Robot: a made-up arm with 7 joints.
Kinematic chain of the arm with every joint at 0, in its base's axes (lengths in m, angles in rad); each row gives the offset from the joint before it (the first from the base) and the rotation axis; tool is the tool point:
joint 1: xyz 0 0 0.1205 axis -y
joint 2: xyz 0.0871 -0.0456 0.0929 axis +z
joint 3: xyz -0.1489 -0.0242 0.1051 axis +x
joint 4: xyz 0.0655 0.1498 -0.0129 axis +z
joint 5: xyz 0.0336 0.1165 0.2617 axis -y
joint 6: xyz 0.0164 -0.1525 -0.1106 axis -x
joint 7: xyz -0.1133 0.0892 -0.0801 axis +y
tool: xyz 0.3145 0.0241 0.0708
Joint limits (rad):
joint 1: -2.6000..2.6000
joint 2: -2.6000..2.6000
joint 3: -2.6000..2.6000
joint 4: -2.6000..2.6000
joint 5: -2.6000..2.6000
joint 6: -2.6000..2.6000
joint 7: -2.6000..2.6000
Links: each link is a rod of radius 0.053 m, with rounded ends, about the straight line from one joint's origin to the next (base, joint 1, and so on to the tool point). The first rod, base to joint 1, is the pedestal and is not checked.
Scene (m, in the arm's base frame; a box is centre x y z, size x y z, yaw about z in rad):
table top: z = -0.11
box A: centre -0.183 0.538 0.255 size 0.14 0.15 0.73 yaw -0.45
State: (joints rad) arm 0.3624 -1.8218 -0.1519 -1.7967 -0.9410 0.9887 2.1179
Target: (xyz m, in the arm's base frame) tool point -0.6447 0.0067 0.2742
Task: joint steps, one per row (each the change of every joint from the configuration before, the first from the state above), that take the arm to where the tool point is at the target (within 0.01 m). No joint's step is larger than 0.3 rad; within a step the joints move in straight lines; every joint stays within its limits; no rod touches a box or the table.
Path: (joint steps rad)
1: -0.0704 0.2740 0.2484 0.0675 -0.0389 0.2889 0.1607
2: -0.0704 0.2740 0.2484 0.0675 -0.0389 0.2890 0.1607
3: -0.0705 0.2740 0.2484 0.0675 -0.0389 0.2889 0.1607
4: 0.1414 0.1263 -0.0420 0.2714 -0.0638 0.0108 -0.2110
5: 0.1414 0.1264 -0.0421 0.2715 -0.0639 0.0109 -0.2111
6: 0.1414 0.1263 -0.0420 0.2714 -0.0639 0.0108 -0.2110

